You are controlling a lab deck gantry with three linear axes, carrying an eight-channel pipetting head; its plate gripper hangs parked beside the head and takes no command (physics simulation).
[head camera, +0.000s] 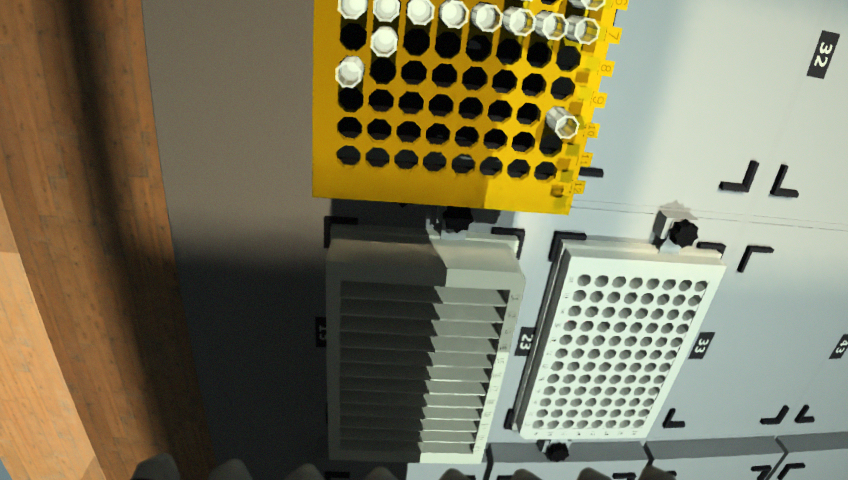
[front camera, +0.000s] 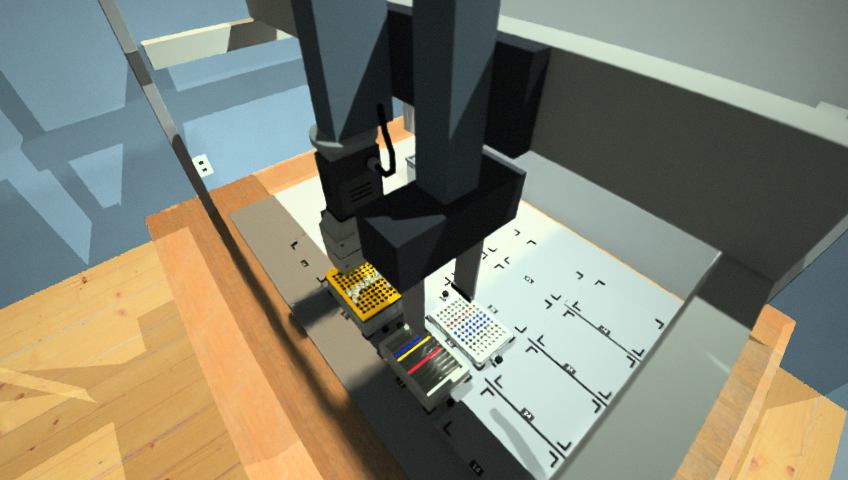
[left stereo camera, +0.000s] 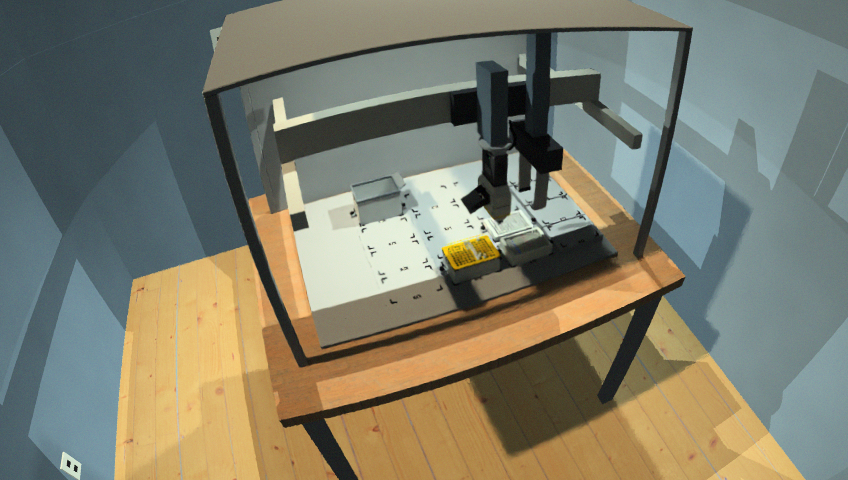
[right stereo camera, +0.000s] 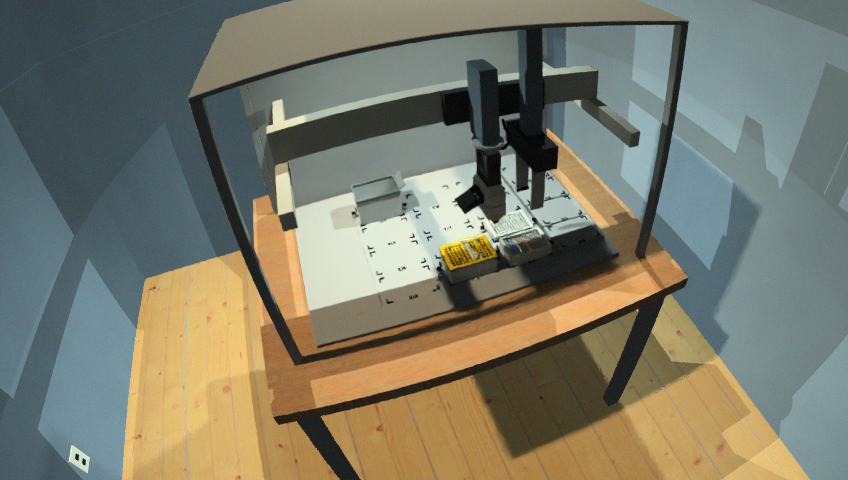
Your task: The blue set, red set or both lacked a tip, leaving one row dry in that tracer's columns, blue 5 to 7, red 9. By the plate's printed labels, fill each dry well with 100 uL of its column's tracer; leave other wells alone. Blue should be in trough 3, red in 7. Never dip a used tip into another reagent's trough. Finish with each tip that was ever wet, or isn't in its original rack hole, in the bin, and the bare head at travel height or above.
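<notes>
The pipetting head point(front camera: 342, 240) point(left stereo camera: 498, 205) point(right stereo camera: 492, 205) hangs over the deck; its nozzles point(head camera: 376, 474) show along the head view's bottom edge, and whether they bear tips is unclear. The yellow tip rack point(front camera: 371, 316) point(head camera: 329, 130) point(right stereo camera: 470, 267) holds a full line of clear tips and several single ones. The trough block point(front camera: 386, 350) point(head camera: 334, 356) shows blue, yellow, red and white strips in the front view. The white plate point(front camera: 507, 340) point(head camera: 642, 262) shows blue columns and red wells; dry wells are too small to tell. My parked plate gripper point(front camera: 440, 312) is open and empty.
A grey open bin point(left stereo camera: 379, 208) point(right stereo camera: 379, 208) stands at the back left of the deck in the stereo views. Black clamp knobs point(head camera: 683, 233) point(head camera: 557, 452) sit at the plate's ends. Posts point(left stereo camera: 663, 148) and a rear gantry beam point(left stereo camera: 368, 133) frame the deck.
</notes>
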